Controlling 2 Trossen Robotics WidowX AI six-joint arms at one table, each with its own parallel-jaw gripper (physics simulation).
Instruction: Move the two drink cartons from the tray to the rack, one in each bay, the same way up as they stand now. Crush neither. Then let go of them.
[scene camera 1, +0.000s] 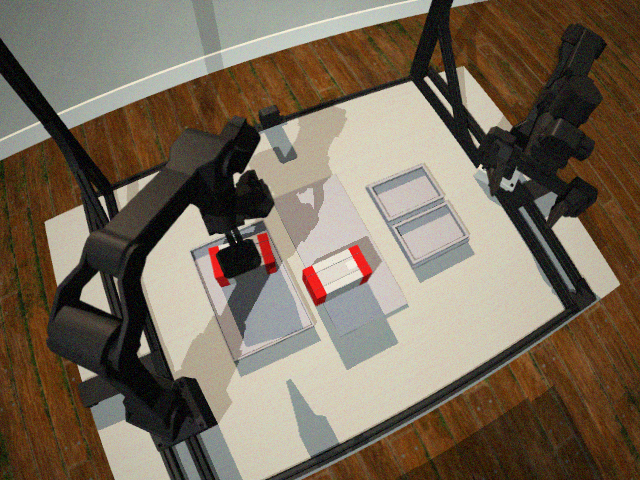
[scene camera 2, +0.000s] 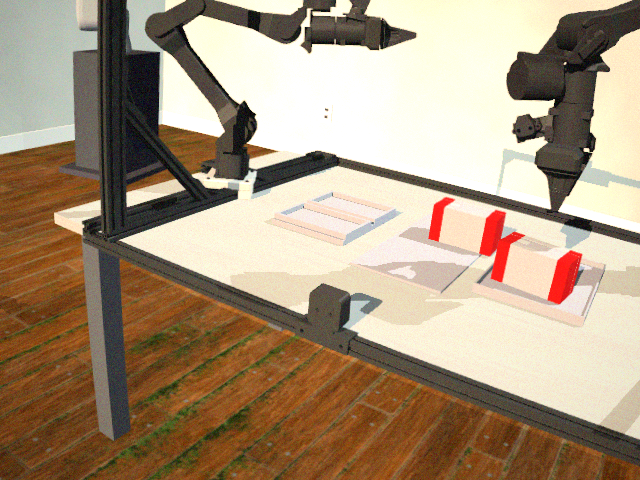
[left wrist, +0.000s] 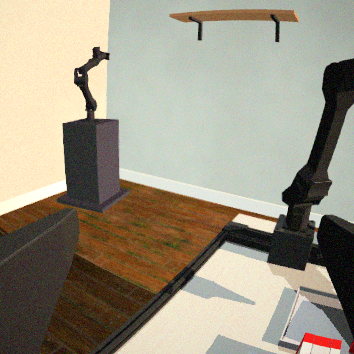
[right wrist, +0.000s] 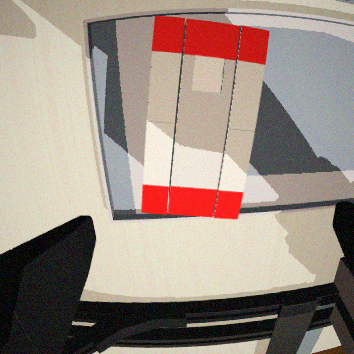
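Pixels of known places: left gripper, fingertip midpoint: (scene camera 1: 520, 212) (scene camera 2: 413, 34) (left wrist: 203, 225); right gripper, fingertip midpoint: (scene camera 1: 227, 242) (scene camera 2: 560, 203) (right wrist: 218, 222); left arm's base, link origin: (scene camera 2: 230, 175); right arm's base, link origin: (scene camera 1: 170, 413) (left wrist: 295, 224).
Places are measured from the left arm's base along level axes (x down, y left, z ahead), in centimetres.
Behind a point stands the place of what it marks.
Note:
One white carton with a red band at each end (scene camera 1: 267, 253) @[z 51.4, x -3.8, y -33.1 cm] (scene camera 2: 527, 268) @[z 52.3, x -0.9, y -39.4 cm] (right wrist: 200, 125) @[z 54.6, x -3.8, y -37.3 cm] stands in the shallow tray (scene camera 1: 273, 342) @[z 64.6, x 2.0, y -23.0 cm] (scene camera 2: 527, 304) @[z 51.5, x 2.7, y -44.7 cm] (right wrist: 290, 206) @[z 67.4, x 2.5, y -34.7 cm]. A second such carton (scene camera 1: 338, 271) @[z 46.8, x -3.6, y -19.7 cm] (scene camera 2: 462, 227) @[z 45.2, x -0.8, y -22.6 cm] (left wrist: 321, 342) @[z 50.8, x -3.6, y -22.1 cm] stands on a flat pale board (scene camera 1: 338, 206) @[z 31.7, x 3.2, y -28.3 cm] (scene camera 2: 392, 260) @[z 32.1, x 3.2, y -31.2 cm] beside the tray. The rack (scene camera 1: 418, 209) @[z 22.2, x 2.5, y -12.7 cm] (scene camera 2: 336, 211) @[z 22.7, x 1.5, y -13.4 cm] has two empty bays. My right gripper (scene camera 2: 555, 206) @[z 55.7, x -11.6, y -38.1 cm] (right wrist: 218, 222) @[z 55.7, x -11.6, y -38.1 cm] is open and empty, pointing down above the tray side; its wrist partly covers the tray carton in scene camera 1. My left gripper (scene camera 1: 524, 201) @[z 35.0, x -32.7, y -0.2 cm] (scene camera 2: 413, 35) @[z 35.0, x -32.7, y -0.2 cm] (left wrist: 203, 225) @[z 35.0, x -32.7, y -0.2 cm] is open and empty, high up near its base.
A small black box (scene camera 1: 268, 116) @[z 22.5, x -1.2, y -54.1 cm] (scene camera 2: 329, 307) @[z 21.3, x -0.3, y -56.2 cm] is fixed at the table edge. Black frame posts (scene camera 1: 436, 41) @[z -14.5, x -12.3, y -29.3 cm] (scene camera 2: 111, 118) @[z -14.7, x -17.1, y -32.2 cm] rise at the table's sides. A second arm stands on a grey pedestal (left wrist: 92, 160) beyond the table.

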